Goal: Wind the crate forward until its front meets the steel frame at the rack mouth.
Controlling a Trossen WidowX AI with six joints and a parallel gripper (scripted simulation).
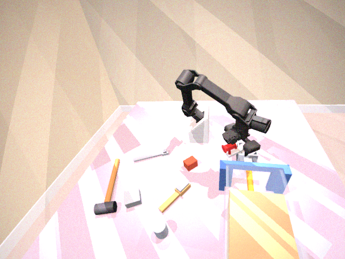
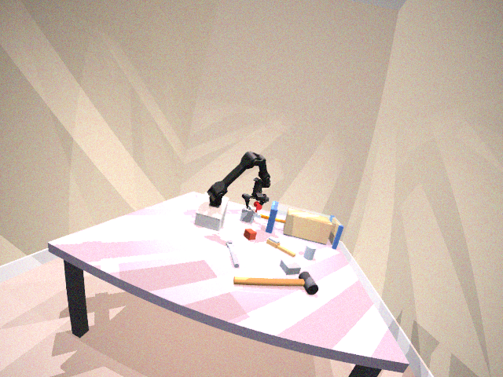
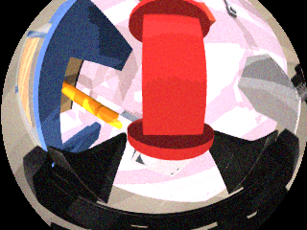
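The crank handle is 20 mm to the right of my gripper tip, 10 mm ahead of it and 10 mm above it. Also, from my gripper tip: grey winch: 70 mm below, 40 mm behind, 30 mm to the left; then frame: 130 mm ahead, 30 mm to the left; then red knob: 50 mm to the right, 30 mm ahead, 30 mm above.
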